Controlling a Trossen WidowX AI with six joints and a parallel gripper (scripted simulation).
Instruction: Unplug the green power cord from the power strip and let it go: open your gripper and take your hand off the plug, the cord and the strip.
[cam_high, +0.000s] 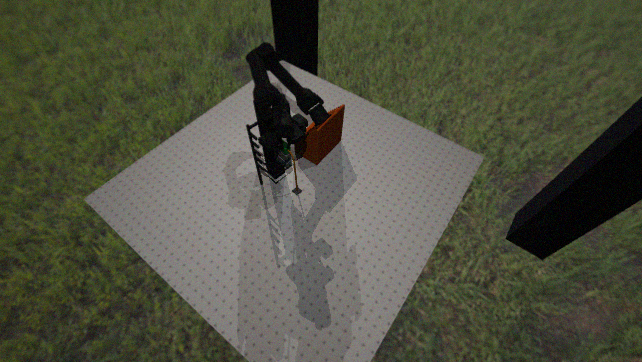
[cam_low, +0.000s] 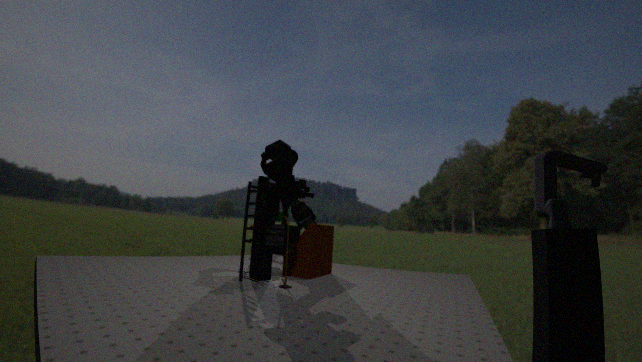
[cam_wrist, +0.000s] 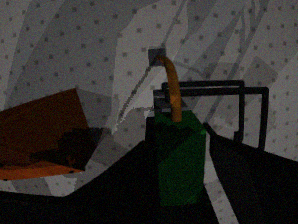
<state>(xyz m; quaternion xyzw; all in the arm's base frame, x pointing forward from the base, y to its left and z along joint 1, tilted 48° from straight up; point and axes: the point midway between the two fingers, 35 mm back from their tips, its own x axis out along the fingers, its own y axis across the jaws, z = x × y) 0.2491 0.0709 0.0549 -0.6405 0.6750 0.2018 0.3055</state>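
My gripper tip is 3 cm to the left of the green plug.
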